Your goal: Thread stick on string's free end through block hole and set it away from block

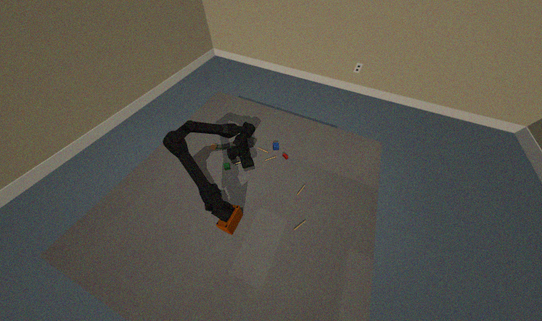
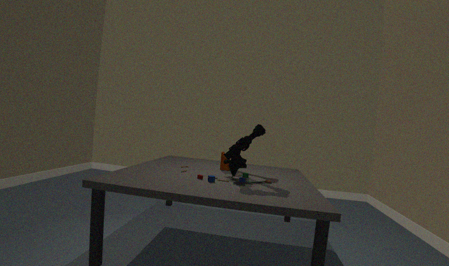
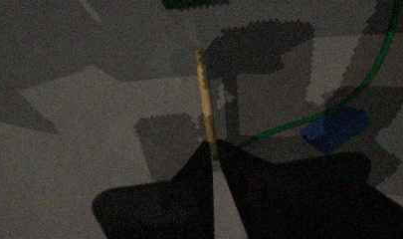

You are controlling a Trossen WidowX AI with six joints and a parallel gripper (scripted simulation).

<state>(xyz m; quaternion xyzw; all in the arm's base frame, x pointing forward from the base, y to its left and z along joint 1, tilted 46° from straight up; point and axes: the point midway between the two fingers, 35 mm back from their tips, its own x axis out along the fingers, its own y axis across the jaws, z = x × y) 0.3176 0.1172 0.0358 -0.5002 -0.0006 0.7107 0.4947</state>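
Right now my gripper tip is 8 cm to the right of the green block and 8 cm past it. Round my gripper tip: round wooden button (24 cm to the left, 1 cm below, 1 cm ahead); then thin wooden stick (1 cm to the left, 1 cm behind); then blue block (18 cm ahead, 12 cm to the right).
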